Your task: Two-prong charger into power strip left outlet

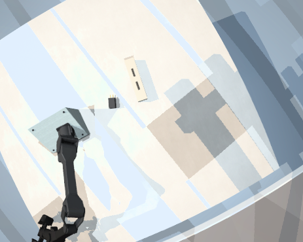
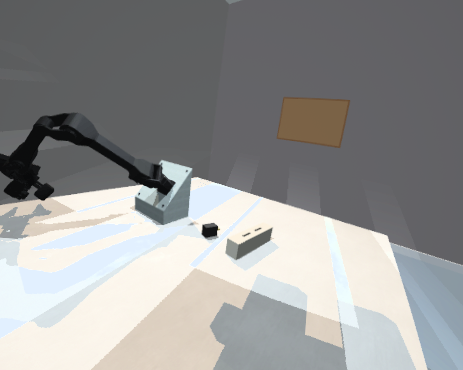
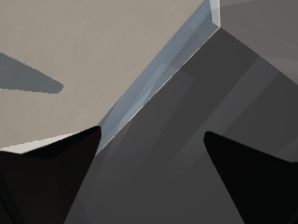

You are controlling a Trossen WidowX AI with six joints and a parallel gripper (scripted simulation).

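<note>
My gripper tip is now 67 cm short of the black two-prong charger, 43 cm to the right of it and 4 cm above it.
</note>
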